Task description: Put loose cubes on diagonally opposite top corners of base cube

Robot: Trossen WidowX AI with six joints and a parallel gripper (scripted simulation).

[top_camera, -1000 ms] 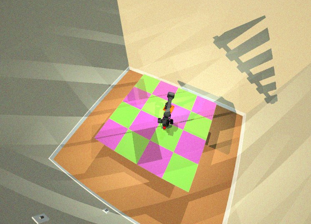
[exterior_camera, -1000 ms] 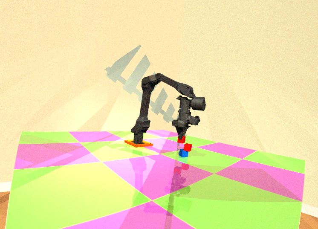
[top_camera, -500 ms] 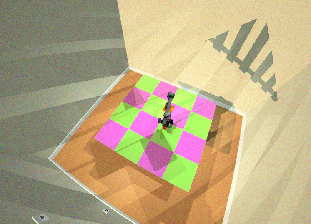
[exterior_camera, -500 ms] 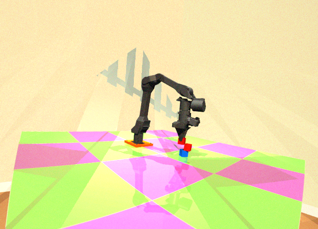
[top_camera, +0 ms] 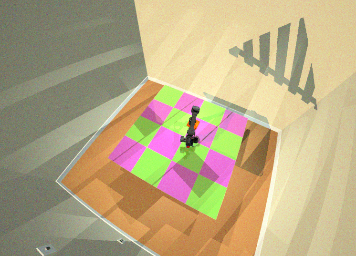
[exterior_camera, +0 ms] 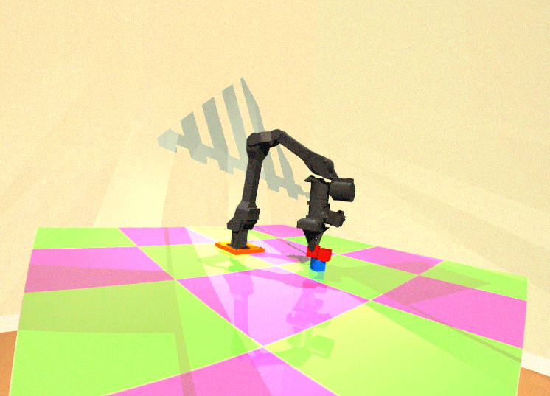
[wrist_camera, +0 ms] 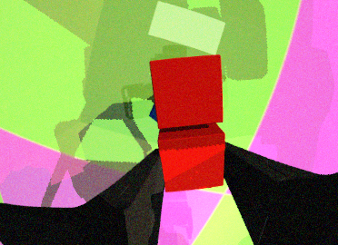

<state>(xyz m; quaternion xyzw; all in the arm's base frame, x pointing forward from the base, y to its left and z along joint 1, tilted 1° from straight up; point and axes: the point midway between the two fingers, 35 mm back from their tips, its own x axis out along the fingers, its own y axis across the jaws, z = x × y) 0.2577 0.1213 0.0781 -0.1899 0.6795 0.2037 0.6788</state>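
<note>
Right now my gripper tip is 30 mm short of the red cube, 20 mm to the right of it and 10 mm above it. Round my gripper tip: blue base cube (40 mm below, 10 mm to the left, 10 mm ahead).
</note>
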